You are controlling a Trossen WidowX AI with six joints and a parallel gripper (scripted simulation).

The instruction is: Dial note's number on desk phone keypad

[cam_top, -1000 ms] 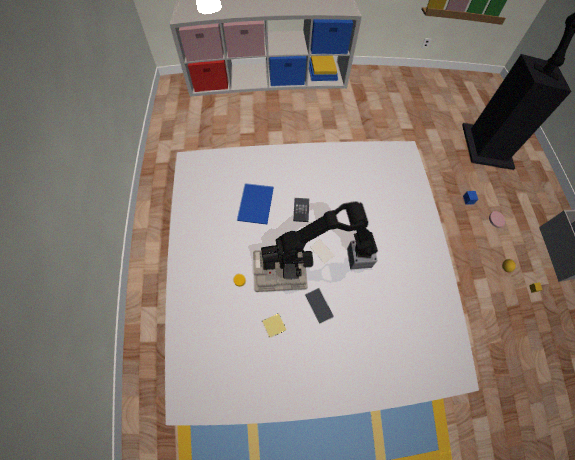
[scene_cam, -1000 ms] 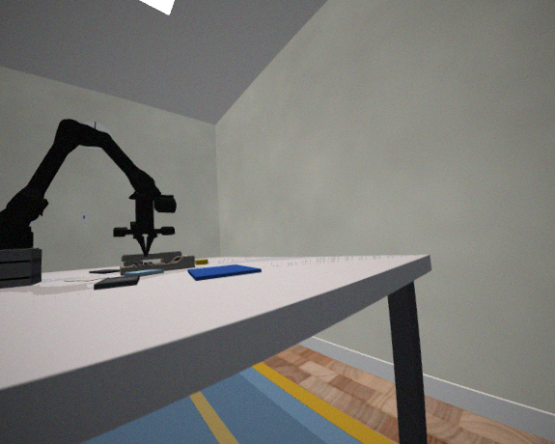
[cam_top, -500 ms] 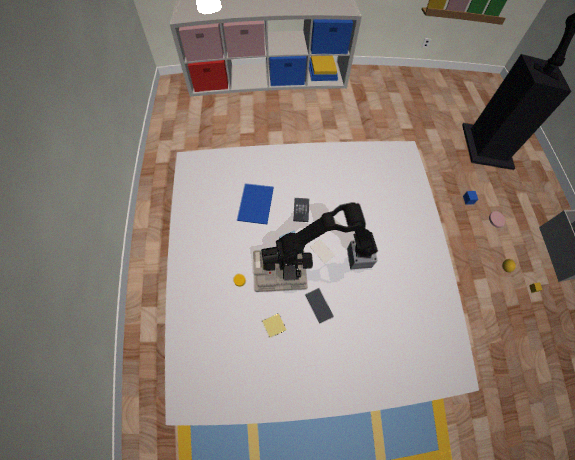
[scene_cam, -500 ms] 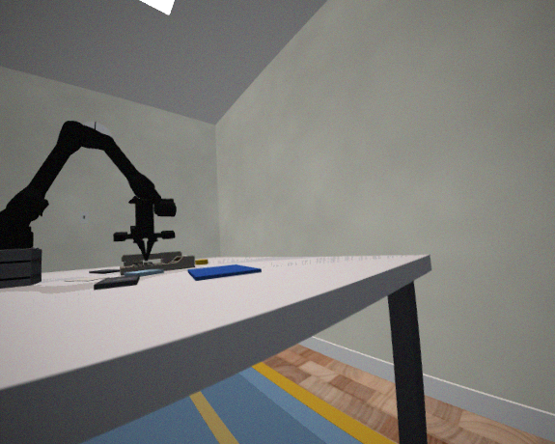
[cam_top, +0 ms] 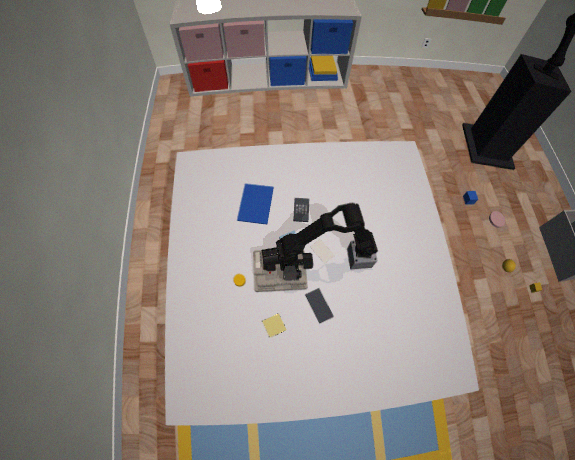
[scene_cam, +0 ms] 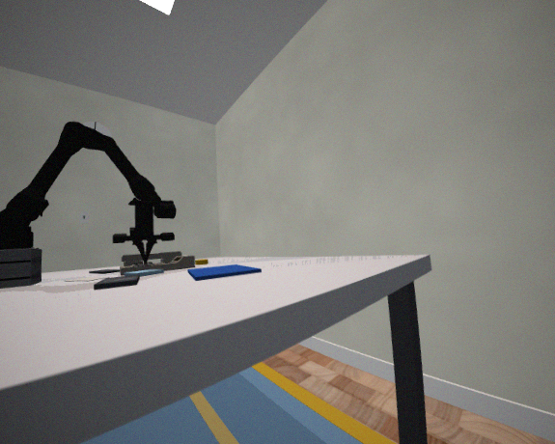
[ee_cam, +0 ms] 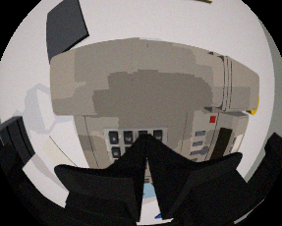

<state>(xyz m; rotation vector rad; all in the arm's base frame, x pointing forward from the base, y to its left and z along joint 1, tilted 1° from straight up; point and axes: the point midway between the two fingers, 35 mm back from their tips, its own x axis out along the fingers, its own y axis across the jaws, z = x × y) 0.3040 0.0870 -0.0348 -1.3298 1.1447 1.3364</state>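
My gripper is now 4 cm short of the beige desk phone, 4 cm above it and 1 cm to the right of it. From my hand the other things lie so: dark grey card 14 cm to the left, 14 cm behind, 6 cm below; then handset 6 cm to the left, 2 cm below, 2 cm ahead; then cream note 14 cm behind, 10 cm to the right, 6 cm below.
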